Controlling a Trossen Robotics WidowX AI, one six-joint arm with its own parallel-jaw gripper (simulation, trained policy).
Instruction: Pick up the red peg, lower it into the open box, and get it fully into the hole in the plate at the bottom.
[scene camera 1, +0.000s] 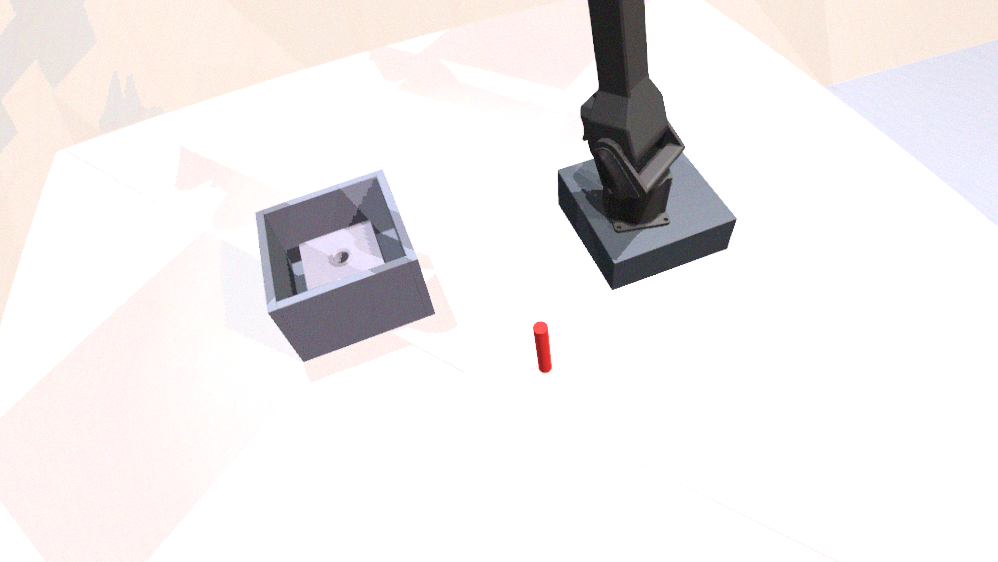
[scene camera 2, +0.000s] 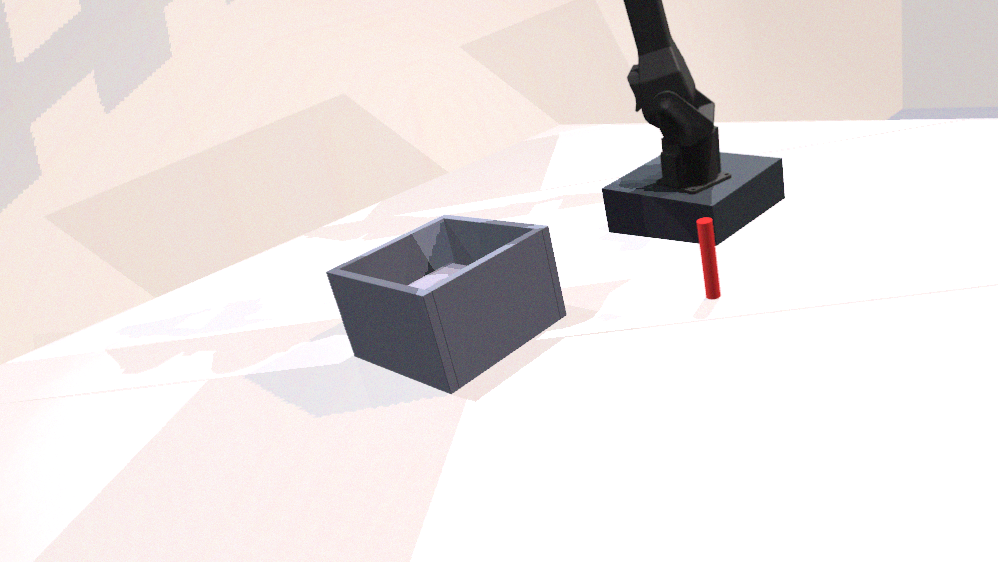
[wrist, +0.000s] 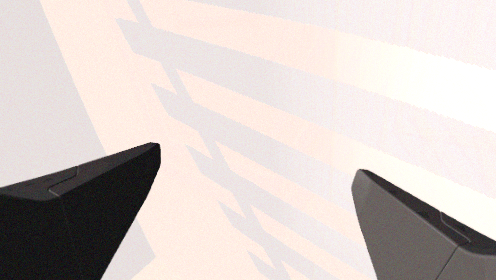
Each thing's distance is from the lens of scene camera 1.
red peg (scene camera 1: 540, 329): 0.53 m
grey box (scene camera 1: 317, 322): 0.61 m
pale plate (scene camera 1: 343, 253): 0.67 m
The marked spots on the red peg and the grey box are 0.24 m apart.
